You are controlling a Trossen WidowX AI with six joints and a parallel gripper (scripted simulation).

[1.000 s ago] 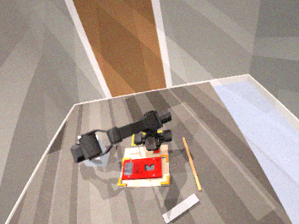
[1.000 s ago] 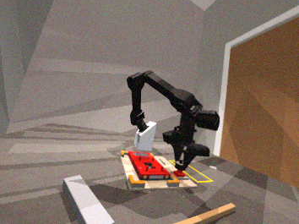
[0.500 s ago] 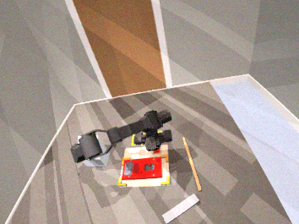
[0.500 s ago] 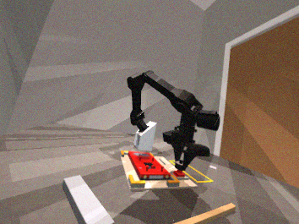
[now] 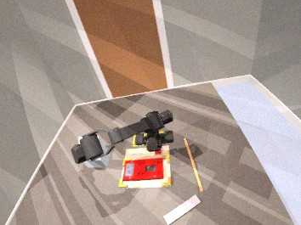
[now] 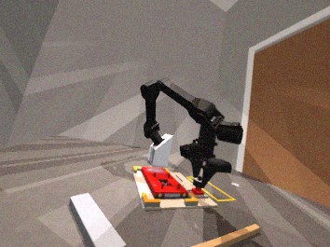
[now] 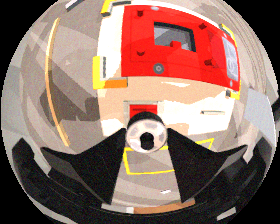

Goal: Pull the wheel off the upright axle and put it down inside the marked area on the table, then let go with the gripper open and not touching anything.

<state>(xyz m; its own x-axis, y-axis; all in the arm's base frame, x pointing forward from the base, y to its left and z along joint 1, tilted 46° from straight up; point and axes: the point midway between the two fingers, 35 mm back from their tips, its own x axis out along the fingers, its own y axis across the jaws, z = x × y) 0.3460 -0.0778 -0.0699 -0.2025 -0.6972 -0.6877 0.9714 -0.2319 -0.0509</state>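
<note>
The wheel is right at my gripper tip. From my gripper tip the other things lie so: white block 31 cm to the right, 6 cm ahead, 3 cm below; then thin wooden stick 16 cm ahead, 11 cm to the right, 3 cm below.
</note>
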